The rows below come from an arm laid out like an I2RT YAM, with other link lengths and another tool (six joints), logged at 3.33 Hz.
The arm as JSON. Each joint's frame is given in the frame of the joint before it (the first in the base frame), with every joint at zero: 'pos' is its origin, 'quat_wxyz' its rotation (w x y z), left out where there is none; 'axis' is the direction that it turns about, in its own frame. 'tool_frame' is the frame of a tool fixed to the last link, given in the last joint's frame.
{
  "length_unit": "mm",
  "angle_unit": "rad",
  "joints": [
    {
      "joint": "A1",
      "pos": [
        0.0,
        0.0,
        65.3
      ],
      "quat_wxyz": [
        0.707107,
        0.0,
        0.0,
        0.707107
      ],
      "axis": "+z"
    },
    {
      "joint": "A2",
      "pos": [
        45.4,
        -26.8,
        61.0
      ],
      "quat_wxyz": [
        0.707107,
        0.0,
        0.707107,
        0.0
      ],
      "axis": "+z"
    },
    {
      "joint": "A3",
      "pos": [
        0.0,
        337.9,
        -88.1
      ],
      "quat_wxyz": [
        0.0,
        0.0,
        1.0,
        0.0
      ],
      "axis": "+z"
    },
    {
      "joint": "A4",
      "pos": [
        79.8,
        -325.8,
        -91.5
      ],
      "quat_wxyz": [
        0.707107,
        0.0,
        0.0,
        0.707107
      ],
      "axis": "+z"
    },
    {
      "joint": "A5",
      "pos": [
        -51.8,
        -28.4,
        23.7
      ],
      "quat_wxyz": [
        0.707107,
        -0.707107,
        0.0,
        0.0
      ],
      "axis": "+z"
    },
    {
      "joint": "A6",
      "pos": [
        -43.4,
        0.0,
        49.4
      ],
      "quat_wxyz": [
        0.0,
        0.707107,
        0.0,
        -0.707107
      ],
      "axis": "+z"
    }
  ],
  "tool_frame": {
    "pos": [
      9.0,
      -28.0,
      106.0
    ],
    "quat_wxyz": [
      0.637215,
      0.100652,
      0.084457,
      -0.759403
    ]
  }
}
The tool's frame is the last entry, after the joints.
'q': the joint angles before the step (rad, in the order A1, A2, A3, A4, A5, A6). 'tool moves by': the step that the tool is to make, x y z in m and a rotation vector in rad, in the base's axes. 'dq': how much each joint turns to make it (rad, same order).
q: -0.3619 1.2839 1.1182 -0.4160 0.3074 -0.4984
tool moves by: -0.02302 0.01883 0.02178 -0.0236 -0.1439 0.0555
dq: 0.0000 -0.1420 -0.0958 0.0973 -0.0625 -0.0020
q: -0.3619 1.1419 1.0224 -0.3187 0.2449 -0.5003
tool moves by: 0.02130 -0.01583 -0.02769 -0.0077 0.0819 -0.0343
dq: -0.0001 0.1023 0.0169 0.0161 0.0469 -0.0173
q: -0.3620 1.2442 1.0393 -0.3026 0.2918 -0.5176
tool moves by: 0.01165 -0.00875 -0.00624 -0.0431 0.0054 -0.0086
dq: 0.0011 0.0382 -0.0004 0.0590 0.0287 -0.0340
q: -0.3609 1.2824 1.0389 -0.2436 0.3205 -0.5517
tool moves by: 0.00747 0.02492 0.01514 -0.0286 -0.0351 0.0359
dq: 0.0748 -0.0141 0.0130 0.0141 0.0419 0.0034
